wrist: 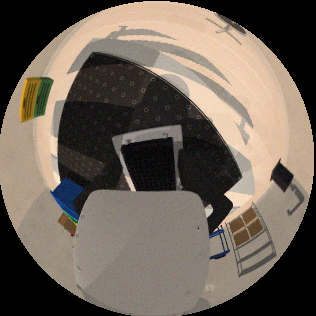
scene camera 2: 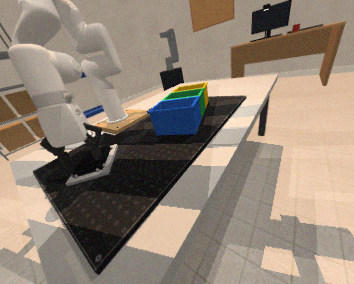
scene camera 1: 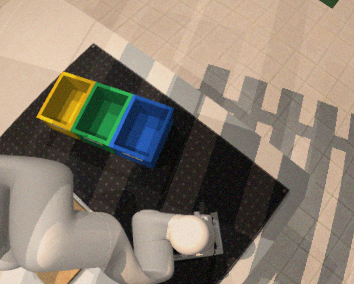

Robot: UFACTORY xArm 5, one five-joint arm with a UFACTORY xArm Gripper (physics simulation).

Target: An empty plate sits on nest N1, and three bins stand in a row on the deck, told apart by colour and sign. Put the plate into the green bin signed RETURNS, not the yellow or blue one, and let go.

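Places are measured from the arm's base along level axes (x back, y up, z left), in centimetres.
Pixels of known places: gripper, fingertip midpoint: (wrist: 147, 158) (scene camera 2: 83, 161); arm's base, link origin: (scene camera 2: 118, 119).
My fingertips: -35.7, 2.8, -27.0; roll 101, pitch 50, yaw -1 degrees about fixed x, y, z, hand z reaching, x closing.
For each thing: its top centre in the pictures, then the offset to it from my fingertips, as dx, dy, dz. "pt": a spot on its surface instead. Level surfaces: height alone.
- black plate, top centre: (wrist: 151, 176) (scene camera 2: 92, 157) +3.5, -1.6, +2.9
- nest N1, top centre: (wrist: 151, 175) (scene camera 1: 191, 236) (scene camera 2: 93, 158) +3.4, -2.1, +2.9
- green bin, top centre: (scene camera 1: 101, 112) (scene camera 2: 183, 94) (wrist: 79, 224) -0.8, +5.7, +45.5
- yellow bin, surface spot: (scene camera 1: 67, 102) pt +4.9, -3.7, +62.2
- black perforated deck, surface height: dy -4.2
The black plate (scene camera 2: 96, 161) (wrist: 150, 165) lies in the grey frame of nest N1 (scene camera 1: 218, 235) (scene camera 2: 92, 177) (wrist: 147, 134). My gripper (scene camera 2: 85, 156) (wrist: 147, 158) is open and low at the nest, with one black finger on each side of the plate and nothing held. The arm hides the fingers and most of the plate in scene camera 1. The green bin (scene camera 1: 103, 116) (scene camera 2: 184, 94) stands between the yellow bin (scene camera 1: 67, 102) (scene camera 2: 199, 86) and the blue bin (scene camera 1: 144, 131) (scene camera 2: 175, 121) (wrist: 69, 192). The signs are too small to read.
The black perforated deck (scene camera 1: 255, 200) (scene camera 2: 125, 200) (wrist: 107, 90) lies on a pale table. The arm's base stands on a wooden board (scene camera 2: 136, 120) beside the deck. The bins' raised walls stand across the deck from the nest, the blue bin nearest to it. A desk (scene camera 2: 295, 40) is in the background.
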